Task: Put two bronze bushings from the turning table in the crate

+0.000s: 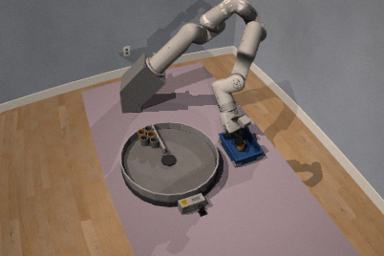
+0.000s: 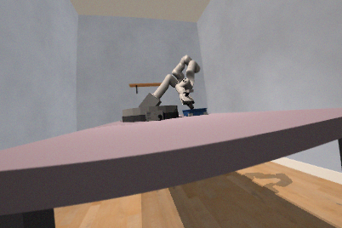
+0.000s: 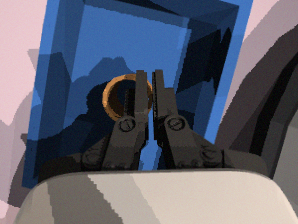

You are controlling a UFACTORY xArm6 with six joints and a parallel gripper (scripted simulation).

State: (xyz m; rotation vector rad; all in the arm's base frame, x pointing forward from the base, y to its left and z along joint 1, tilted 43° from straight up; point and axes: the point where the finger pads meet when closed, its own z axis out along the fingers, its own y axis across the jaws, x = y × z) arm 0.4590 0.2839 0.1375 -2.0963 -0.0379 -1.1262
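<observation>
My gripper is now 50 mm above the blue crate and 20 mm to the right of it. The rest, counted from my hand: grey turning table: 330 mm to the right, 30 mm ahead, 20 mm below.
</observation>
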